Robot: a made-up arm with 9 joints. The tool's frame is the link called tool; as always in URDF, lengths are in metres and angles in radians. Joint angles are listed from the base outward.
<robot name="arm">
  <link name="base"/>
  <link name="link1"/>
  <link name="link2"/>
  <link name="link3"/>
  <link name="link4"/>
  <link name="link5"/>
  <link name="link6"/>
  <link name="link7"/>
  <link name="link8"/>
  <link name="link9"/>
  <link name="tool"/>
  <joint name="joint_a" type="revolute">
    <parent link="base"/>
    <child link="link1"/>
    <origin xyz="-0.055 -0.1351 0.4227" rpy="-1.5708 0 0"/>
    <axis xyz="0 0 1"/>
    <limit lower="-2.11" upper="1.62"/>
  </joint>
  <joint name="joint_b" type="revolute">
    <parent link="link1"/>
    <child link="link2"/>
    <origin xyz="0.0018 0.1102 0.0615" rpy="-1.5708 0 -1.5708"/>
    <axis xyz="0 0 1"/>
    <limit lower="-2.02" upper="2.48"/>
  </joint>
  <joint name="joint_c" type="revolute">
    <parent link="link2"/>
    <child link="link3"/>
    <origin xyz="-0.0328 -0.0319 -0.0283" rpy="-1.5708 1.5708 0"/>
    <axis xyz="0 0 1"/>
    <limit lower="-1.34" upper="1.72"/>
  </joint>
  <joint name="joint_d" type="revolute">
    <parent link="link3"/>
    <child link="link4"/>
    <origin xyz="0.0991 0.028 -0.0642" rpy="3.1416 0 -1.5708"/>
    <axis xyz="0 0 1"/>
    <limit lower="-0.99" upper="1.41"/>
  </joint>
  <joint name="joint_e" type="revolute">
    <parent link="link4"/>
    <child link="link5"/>
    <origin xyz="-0.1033 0.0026 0.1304" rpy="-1.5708 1.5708 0"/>
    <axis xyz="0 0 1"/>
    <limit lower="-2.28" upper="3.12"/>
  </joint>
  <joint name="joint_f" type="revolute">
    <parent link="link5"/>
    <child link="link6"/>
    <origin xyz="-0.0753 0.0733 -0.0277" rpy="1.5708 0 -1.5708"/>
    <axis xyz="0 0 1"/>
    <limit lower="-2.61" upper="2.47"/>
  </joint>
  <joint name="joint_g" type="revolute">
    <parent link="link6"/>
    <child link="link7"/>
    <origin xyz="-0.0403 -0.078 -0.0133" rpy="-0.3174 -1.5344 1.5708"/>
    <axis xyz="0 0 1"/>
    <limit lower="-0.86" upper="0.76"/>
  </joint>
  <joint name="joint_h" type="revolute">
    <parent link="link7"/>
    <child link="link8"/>
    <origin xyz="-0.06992 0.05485 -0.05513" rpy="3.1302 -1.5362 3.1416"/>
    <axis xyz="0 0 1"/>
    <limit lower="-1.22" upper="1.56"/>
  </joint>
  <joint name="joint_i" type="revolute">
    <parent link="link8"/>
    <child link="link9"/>
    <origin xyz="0.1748 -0.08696 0.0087" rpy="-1.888 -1.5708 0"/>
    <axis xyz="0 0 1"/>
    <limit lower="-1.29" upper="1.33"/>
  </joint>
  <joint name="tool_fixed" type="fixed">
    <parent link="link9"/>
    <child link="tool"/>
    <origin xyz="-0.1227 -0.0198 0.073" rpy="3.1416 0 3.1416"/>
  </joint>
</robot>
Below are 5 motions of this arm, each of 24 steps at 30 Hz.
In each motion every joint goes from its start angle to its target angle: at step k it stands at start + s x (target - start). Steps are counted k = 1, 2, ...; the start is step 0. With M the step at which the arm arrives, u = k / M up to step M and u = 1 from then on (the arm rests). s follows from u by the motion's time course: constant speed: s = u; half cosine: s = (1 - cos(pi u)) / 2; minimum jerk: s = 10 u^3 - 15 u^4 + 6 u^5.
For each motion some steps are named. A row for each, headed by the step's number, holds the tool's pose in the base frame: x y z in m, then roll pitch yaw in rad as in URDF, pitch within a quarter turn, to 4 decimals.
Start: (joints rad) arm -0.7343 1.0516 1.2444 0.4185 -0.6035 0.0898 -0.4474 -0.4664 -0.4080
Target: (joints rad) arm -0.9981 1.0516 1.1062 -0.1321 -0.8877 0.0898 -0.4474 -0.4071 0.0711
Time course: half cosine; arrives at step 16
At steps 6, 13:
6: 0.0301 0.4411 0.3280 -1.3576 -0.3924 2.2022
13: 0.1062 0.3964 0.4248 -1.6443 -0.7540 2.0687

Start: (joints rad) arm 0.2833 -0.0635 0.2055 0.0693 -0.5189 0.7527 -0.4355 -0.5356 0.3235
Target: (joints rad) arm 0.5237 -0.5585 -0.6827 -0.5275 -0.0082 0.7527 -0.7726 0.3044 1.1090
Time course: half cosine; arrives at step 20
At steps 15, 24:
15: -0.5482 0.1057 0.1835 0.6555 0.8723 0.5069
24: -0.5631 0.0954 0.1945 0.4563 0.8857 0.2364

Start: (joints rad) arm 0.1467 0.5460 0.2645 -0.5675 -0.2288 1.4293 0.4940 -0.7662 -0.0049
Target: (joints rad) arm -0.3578 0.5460 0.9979 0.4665 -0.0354 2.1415 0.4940 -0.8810 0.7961
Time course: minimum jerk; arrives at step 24
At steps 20, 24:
20: -0.0315 0.2752 0.3017 2.0424 0.5534 2.4389
24: -0.0241 0.2728 0.3011 2.0647 0.5691 2.4844

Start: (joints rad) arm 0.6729 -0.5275 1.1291 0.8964 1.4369 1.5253 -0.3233 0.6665 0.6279
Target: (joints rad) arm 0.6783 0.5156 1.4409 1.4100 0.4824 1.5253 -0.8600 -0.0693 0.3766
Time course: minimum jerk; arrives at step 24
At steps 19, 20, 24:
19: -0.2153 0.2409 0.4333 2.7296 -0.0150 0.4972
20: -0.2061 0.2411 0.4386 2.7600 -0.0109 0.4830
24: -0.1950 0.2410 0.4449 2.7971 -0.0055 0.4655

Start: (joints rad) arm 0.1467 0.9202 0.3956 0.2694 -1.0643 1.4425 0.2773 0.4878 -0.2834
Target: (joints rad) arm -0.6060 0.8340 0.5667 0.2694 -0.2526 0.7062 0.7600 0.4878 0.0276
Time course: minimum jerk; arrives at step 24
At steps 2, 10, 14, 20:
2: -0.4057 0.3238 0.4624 1.0962 -0.0024 1.8786
10: -0.3973 0.3114 0.2927 0.5255 0.1398 1.8779
14: -0.3107 0.3231 0.1577 -0.0219 0.2286 1.7240
20: -0.1703 0.3516 0.0818 -0.5765 0.1522 1.4994

